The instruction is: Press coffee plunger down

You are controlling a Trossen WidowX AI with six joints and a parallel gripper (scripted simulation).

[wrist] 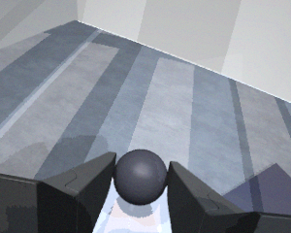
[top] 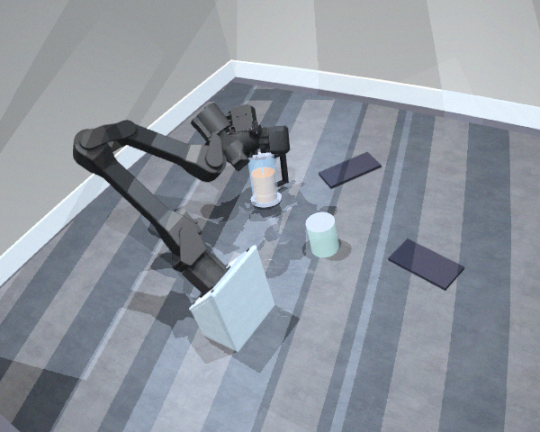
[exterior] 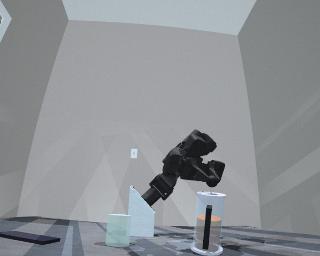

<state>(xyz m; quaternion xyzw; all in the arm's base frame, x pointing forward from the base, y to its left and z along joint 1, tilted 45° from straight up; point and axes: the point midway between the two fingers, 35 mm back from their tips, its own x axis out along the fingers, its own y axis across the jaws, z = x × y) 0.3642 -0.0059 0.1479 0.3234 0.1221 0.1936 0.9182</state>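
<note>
Right now my gripper tip is 90 mm above the coffee press, 10 mm to the left of it and 10 mm past it.
</note>
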